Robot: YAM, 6 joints.
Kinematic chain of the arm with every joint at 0, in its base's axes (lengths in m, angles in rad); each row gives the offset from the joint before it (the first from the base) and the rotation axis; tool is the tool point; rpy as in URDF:
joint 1: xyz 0 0 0.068 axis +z
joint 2: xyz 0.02 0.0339 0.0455 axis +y
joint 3: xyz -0.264 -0.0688 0 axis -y
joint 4: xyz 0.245 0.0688 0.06 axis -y
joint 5: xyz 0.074 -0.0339 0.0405 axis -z
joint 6: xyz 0.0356 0 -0.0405 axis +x
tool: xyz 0 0 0 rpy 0 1.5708 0
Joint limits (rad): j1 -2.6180..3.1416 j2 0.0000..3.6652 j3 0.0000..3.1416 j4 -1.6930..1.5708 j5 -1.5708..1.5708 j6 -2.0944..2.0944
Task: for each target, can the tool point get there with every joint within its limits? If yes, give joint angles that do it. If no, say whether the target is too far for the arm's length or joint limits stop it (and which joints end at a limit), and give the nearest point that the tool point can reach.
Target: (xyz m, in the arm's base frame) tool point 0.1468 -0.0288 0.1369
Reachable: yes | joints -0.3825 1.4122 0.5440 -1.0815 -0.9097 1.4483
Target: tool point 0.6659 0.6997 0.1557
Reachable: no: too far | nearest point 0.4448 0.4674 0.1414 | short by 0.321 m
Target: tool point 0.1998 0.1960 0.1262
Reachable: yes | joints 0.6610 1.6699 0.6446 0.0959 -1.1222 -1.1563
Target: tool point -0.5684 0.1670 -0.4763
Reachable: no: too far | nearest point -0.4470 0.1313 -0.3078 | short by 0.211 m
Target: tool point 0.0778 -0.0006 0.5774
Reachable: yes | joints 0.2494 0.9114 1.7526 -0.5212 0.5881 1.5625
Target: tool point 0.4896 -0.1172 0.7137
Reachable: no: too far | nearest point 0.4012 -0.0960 0.6009 | short by 0.145 m
